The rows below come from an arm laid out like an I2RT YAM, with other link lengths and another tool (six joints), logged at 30 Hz.
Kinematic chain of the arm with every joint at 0, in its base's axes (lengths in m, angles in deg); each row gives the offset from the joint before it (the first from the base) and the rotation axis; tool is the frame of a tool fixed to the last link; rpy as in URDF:
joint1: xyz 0 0 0.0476 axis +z
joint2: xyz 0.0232 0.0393 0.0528 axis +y
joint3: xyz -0.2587 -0.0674 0 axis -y
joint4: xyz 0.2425 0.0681 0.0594 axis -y
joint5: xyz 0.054 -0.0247 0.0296 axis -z
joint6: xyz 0.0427 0 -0.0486 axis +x
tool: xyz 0.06 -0.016 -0.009 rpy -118.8 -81.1 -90
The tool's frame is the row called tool.
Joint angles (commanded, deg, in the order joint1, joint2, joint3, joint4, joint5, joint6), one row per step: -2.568, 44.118, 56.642, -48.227, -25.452, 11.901; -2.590, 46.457, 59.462, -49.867, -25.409, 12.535; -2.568, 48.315, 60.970, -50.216, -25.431, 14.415; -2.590, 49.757, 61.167, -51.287, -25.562, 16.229; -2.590, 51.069, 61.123, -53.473, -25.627, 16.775; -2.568, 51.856, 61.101, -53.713, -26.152, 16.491; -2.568, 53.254, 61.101, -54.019, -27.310, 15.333; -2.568, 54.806, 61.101, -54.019, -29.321, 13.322; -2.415, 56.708, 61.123, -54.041, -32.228, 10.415; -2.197, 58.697, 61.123, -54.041, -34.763, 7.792; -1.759, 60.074, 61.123, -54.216, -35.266, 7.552; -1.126, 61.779, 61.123, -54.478, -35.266, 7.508; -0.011, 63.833, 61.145, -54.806, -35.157, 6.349; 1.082, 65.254, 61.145, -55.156, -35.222, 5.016; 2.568, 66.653, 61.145, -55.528, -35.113, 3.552
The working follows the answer.
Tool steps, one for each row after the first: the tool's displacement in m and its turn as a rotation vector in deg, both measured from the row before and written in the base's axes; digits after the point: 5 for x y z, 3 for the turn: 0.00413, -0.00020, 0.00709, 0.500, 1.410, -0.395; 0.00501, 0.00025, 0.00283, 1.432, 1.443, -0.987; 0.00201, 0.00044, -0.00478, 1.498, 3.032, -0.944; -0.00086, 0.00026, -0.00734, 0.582, 3.755, -0.279; 0.00169, 0.00083, -0.00238, 0.222, 0.916, 0.577; 0.00330, 0.00159, -0.00369, 0.149, 1.178, 1.550; 0.00424, 0.00282, -0.00325, 0.287, 0.586, 2.666; 0.00480, 0.00461, -0.00363, 0.551, 0.390, 3.948; 0.00491, 0.00425, -0.00419, 0.592, 0.517, 3.517; 0.00273, 0.00219, -0.00405, 0.327, 1.404, 0.901; 0.00322, 0.00213, -0.00557, 0.028, 1.942, 0.662; 0.00359, 0.00361, -0.00676, -0.599, 1.698, 1.842; 0.00169, 0.00391, -0.00482, -0.525, 0.998, 2.055; 0.00102, 0.00515, -0.00494, -0.719, 0.905, 2.470
Tool pose at each row, in the base's axes (x y z in m, rotation vector in deg; rounded; the steps above come from the unrounded poses): 0.16908, 0.03944, 0.27671, -159.588, 30.996, -66.096; 0.17321, 0.03924, 0.28380, -160.201, 31.908, -63.996; 0.17822, 0.03949, 0.28663, -160.028, 34.045, -61.403; 0.18022, 0.03992, 0.28185, -160.811, 36.275, -56.627; 0.17936, 0.04018, 0.27451, -162.737, 37.285, -51.256; 0.18105, 0.04102, 0.27213, -163.155, 36.592, -49.791; 0.18435, 0.04261, 0.26844, -163.836, 34.471, -47.861; 0.18859, 0.04542, 0.26519, -164.045, 30.671, -46.499; 0.19339, 0.05003, 0.26156, -163.815, 25.062, -45.056; 0.19830, 0.05428, 0.25737, -163.449, 20.164, -43.467; 0.20103, 0.05647, 0.25332, -163.765, 19.141, -41.209; 0.20425, 0.05860, 0.24775, -164.571, 18.458, -38.343; 0.20784, 0.06221, 0.24099, -165.770, 15.857, -35.817; 0.20953, 0.06612, 0.23617, -166.547, 12.854, -34.211; 0.21055, 0.07127, 0.23123, -167.375, 9.171, -32.708

